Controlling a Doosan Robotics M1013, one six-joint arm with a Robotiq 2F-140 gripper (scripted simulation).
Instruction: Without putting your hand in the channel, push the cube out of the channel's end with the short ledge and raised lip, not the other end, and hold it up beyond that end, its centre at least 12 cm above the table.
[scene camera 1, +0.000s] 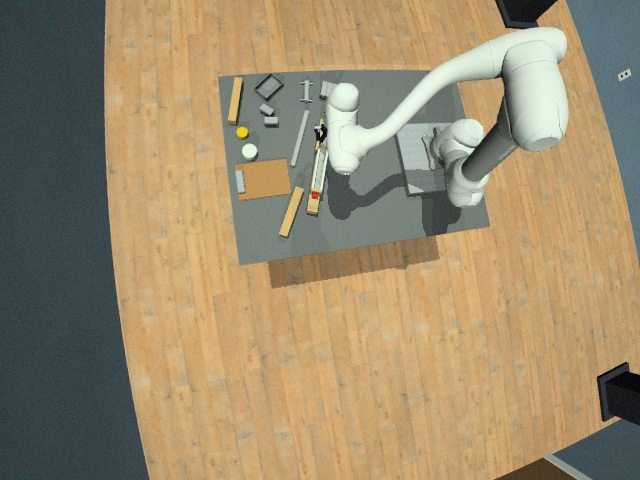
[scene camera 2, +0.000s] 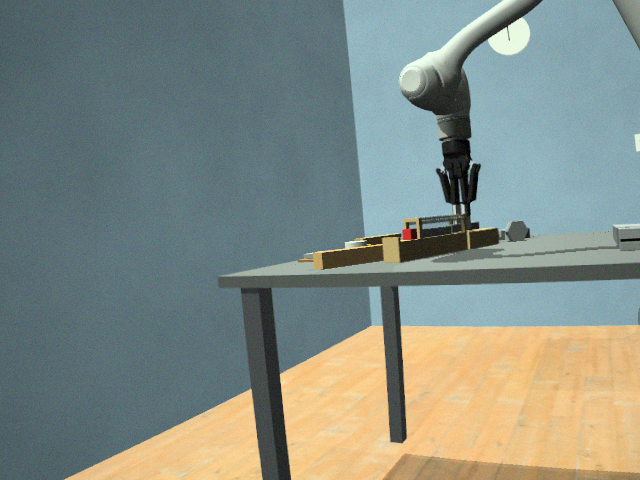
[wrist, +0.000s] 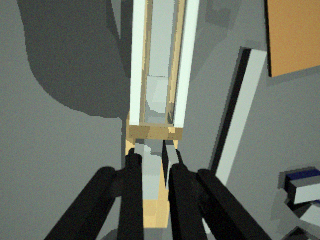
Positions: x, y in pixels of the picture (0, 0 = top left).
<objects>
My gripper (wrist: 152, 139) is 0.21 m from the lens. A long grey bar (wrist: 251, 63): 0.25 m from the lens.
</objects>
